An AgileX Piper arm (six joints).
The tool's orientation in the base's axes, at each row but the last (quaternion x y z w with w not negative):
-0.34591 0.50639 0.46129 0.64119
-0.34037 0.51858 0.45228 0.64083
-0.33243 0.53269 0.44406 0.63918
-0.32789 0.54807 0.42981 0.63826
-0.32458 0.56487 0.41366 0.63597
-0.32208 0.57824 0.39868 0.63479
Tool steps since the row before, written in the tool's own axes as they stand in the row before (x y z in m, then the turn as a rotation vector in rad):
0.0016 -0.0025 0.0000 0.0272 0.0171 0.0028
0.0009 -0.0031 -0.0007 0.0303 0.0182 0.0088
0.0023 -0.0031 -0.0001 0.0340 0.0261 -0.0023
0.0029 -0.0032 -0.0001 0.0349 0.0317 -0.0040
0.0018 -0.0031 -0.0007 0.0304 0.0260 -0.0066
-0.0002 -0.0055 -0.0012 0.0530 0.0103 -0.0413
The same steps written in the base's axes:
0.0025 -0.0005 -0.0016 -0.0135 0.0148 -0.0252
0.0027 -0.0015 -0.0011 -0.0122 0.0214 -0.0268
0.0029 -0.0008 -0.0024 -0.0237 0.0152 -0.0324
0.0030 -0.0009 -0.0030 -0.0294 0.0162 -0.0333
0.0025 -0.0017 -0.0021 -0.0256 0.0107 -0.0296
0.0043 -0.0037 -0.0002 -0.0281 -0.0240 -0.0571

